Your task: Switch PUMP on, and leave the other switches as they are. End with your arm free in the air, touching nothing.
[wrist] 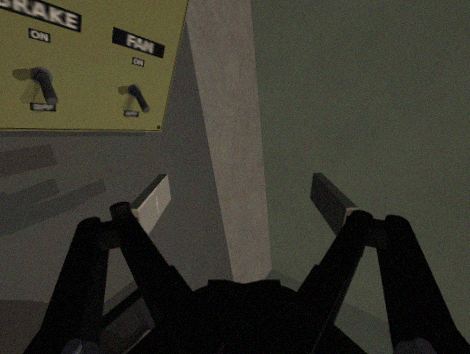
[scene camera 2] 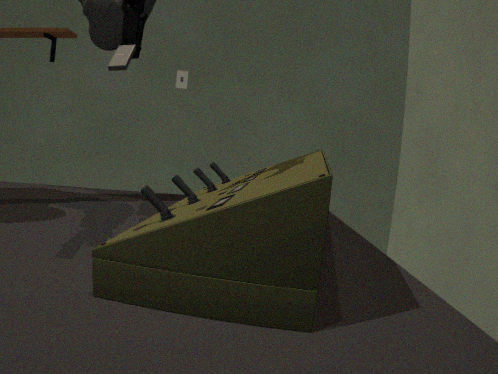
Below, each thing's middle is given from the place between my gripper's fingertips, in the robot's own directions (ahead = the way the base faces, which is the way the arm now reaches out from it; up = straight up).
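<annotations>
I see the yellow switch box (wrist: 95,63), and my hand is 26 cm above it. My hand is also 13 cm to the right of the box and 20 cm short of it.
</annotations>
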